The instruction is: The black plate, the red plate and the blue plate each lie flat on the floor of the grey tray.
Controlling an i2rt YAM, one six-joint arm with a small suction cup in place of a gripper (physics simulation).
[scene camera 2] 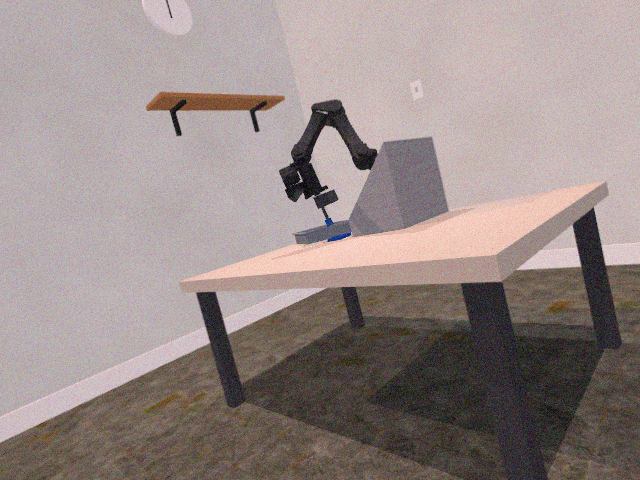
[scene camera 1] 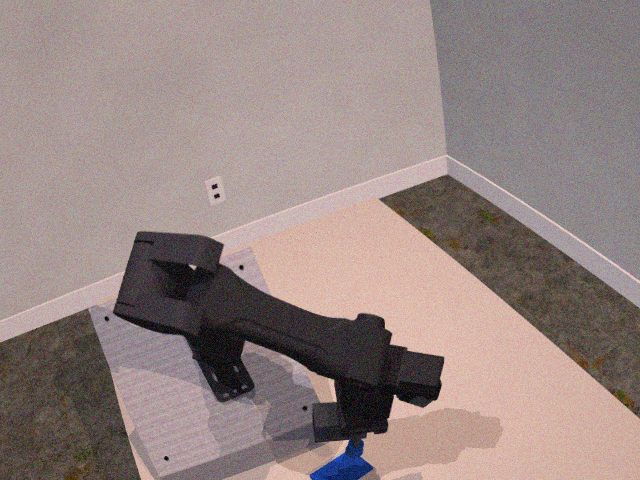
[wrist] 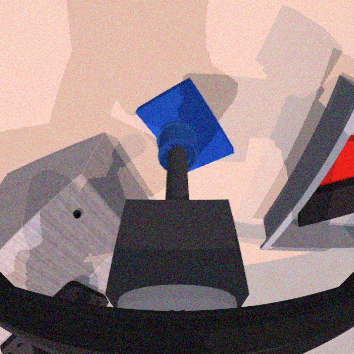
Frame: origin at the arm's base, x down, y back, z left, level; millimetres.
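Seen in the pictures: end effector, tool point: (scene camera 2: 330, 225) (scene camera 1: 354, 451) (wrist: 176, 137); arm's base, origin of the base link: (scene camera 2: 389, 171).
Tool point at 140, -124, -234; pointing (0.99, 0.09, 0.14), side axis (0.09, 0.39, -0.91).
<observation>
Pixels of each thing's top centre, then the offset from my tool point to it, as dx, dy, dz. Level surfaces: height alone.
- blue plate, middle of its top: (wrist: 186, 132) (scene camera 1: 341, 471) (scene camera 2: 339, 235) +50, +28, +6
- grey tray, middle of its top: (scene camera 2: 323, 226) +10, +164, -193
- red plate, middle of its top: (wrist: 352, 165) +46, +127, -176
- black plate, middle of its top: (wrist: 342, 207) +32, +193, -165
- beige table, its level: dx +60
The blue plate (scene camera 1: 342, 469) (scene camera 2: 339, 237) (wrist: 191, 116) is a flat blue rectangle on the table beside the grey tray (scene camera 2: 309, 235) (wrist: 309, 165), outside it. My suction cup (scene camera 1: 354, 448) (scene camera 2: 327, 222) (wrist: 176, 145) hangs over the plate's near edge, a little above it, with suction off and nothing on it. In the wrist view the tray is at the right, and the red plate (wrist: 341, 164) and the black plate (wrist: 324, 205) lie inside it, the black one nearer. Both are cut off by the frame edge.
The arm stands on a grey base plate (scene camera 1: 154, 397) (wrist: 53, 225), which is the top of a grey wedge block (scene camera 2: 400, 186) on the beige table (scene camera 1: 465, 335) (scene camera 2: 439, 248). A wooden shelf (scene camera 2: 214, 100) hangs on the wall.
</observation>
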